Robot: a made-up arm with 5 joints.
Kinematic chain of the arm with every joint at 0, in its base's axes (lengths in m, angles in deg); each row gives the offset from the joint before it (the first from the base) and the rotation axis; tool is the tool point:
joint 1: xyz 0 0 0.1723 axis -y
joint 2: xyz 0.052 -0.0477 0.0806 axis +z
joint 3: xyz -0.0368 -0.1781 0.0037 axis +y
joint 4: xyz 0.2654 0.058 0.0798 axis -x
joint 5: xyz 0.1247 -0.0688 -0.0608 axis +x
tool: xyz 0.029 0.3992 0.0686
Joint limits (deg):
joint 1: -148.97..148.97
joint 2: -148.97..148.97
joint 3: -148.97..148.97
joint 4: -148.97..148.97
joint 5: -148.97..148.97
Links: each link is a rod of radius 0.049 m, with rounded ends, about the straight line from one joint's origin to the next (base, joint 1, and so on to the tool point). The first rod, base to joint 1, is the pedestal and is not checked.
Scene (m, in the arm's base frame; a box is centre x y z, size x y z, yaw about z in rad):
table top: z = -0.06
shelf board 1: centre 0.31 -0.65 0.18 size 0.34 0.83 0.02 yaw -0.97
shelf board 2: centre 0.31 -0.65 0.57 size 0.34 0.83 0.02 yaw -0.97
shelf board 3: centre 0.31 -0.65 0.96 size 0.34 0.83 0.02 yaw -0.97
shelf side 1: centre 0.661 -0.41 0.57 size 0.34 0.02 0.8 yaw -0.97
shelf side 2: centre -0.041 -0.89 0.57 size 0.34 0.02 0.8 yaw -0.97
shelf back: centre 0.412 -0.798 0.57 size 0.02 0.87 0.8 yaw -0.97
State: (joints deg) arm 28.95 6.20 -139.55 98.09 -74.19
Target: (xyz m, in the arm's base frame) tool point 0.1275 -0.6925 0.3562
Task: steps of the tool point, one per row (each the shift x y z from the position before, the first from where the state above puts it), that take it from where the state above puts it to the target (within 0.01 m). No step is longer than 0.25 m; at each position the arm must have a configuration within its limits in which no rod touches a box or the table.
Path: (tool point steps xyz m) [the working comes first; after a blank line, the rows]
Joints at the target: 7.53 84.08 -126.52 5.04 81.12
Straight joint move there: clear.

1: 0.0959 0.0531 0.1905
2: 0.0709 0.1207 0.1308
3: 0.0253 0.1471 0.0575
4: -0.0246 0.1274 -0.0123
5: -0.0604 0.0687 -0.0649
6: -0.0671 -0.0112 -0.0920
7: -0.0381 -0.0894 -0.0928
8: 0.0223 -0.1428 -0.0727
9: 0.0995 -0.1551 -0.0405
10: 0.1730 -0.1209 -0.0055
11: 0.2214 -0.0478 0.0252

